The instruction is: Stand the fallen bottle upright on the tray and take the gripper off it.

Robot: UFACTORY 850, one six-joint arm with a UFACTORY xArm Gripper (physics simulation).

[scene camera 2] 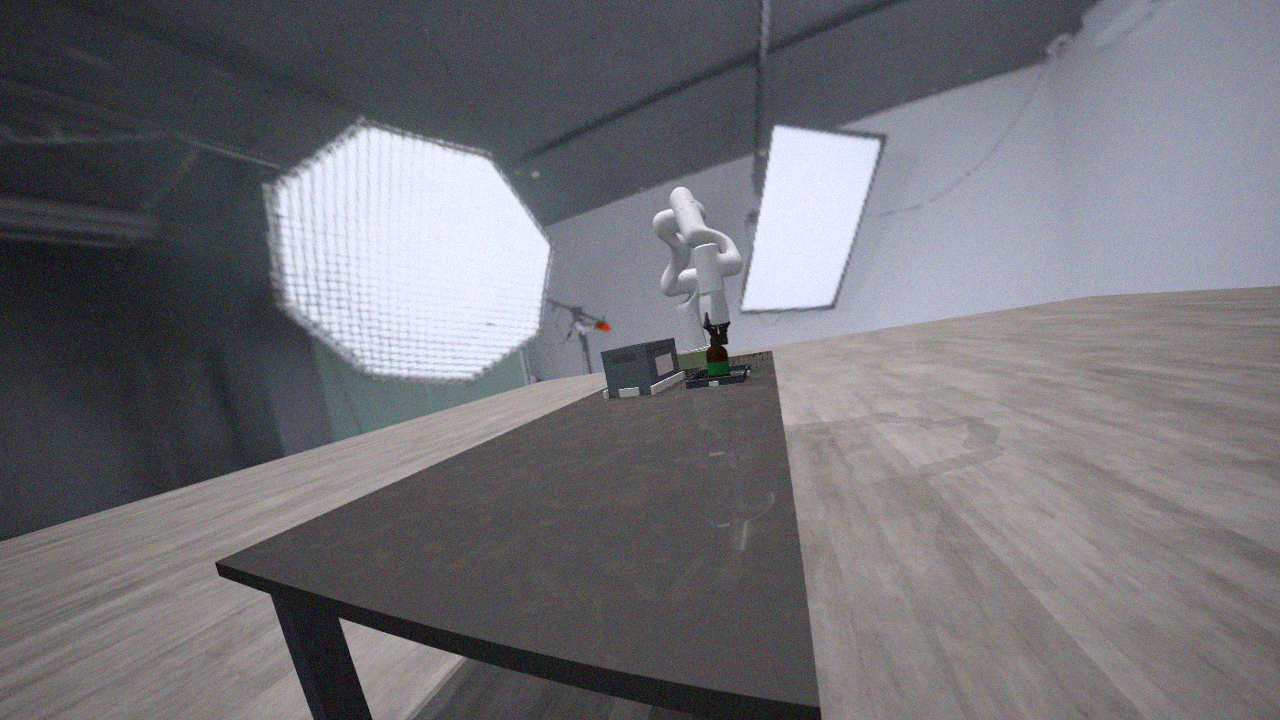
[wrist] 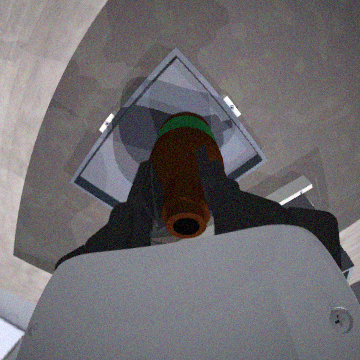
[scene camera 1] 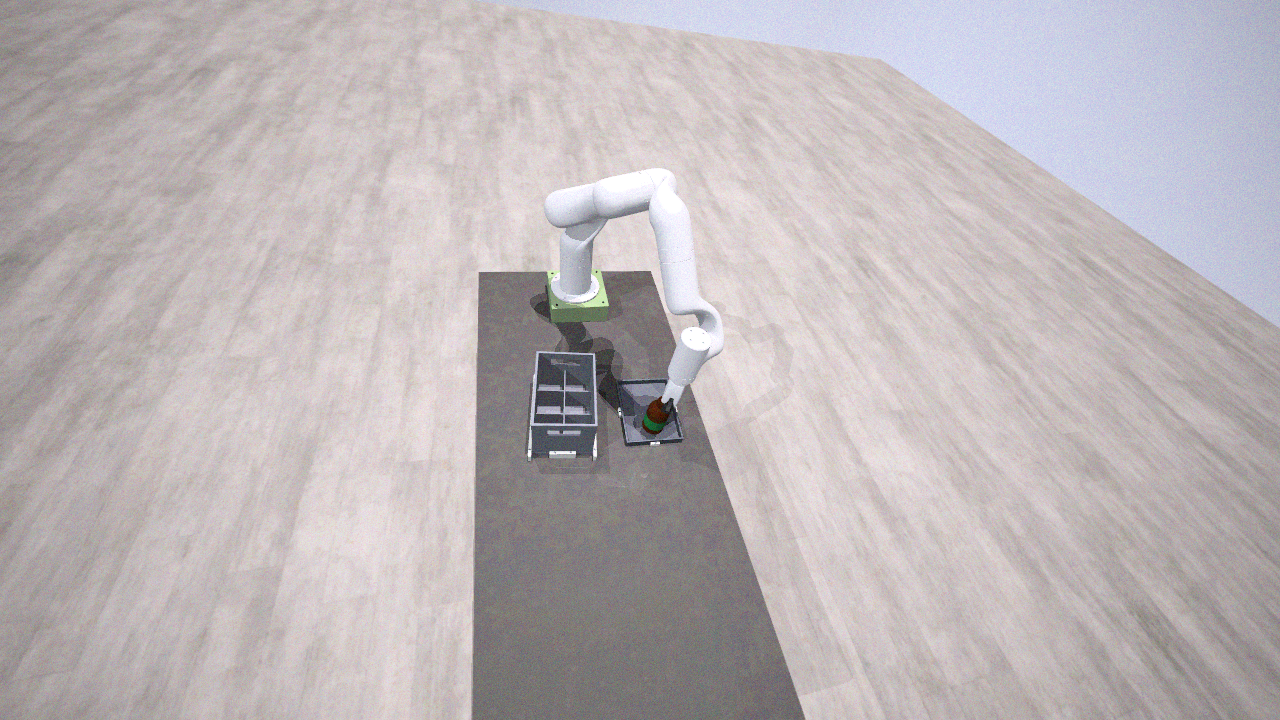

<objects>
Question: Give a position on a brown bottle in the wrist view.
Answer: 184,210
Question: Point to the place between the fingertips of my gripper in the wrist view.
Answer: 177,169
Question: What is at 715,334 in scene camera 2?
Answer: My gripper.
</objects>
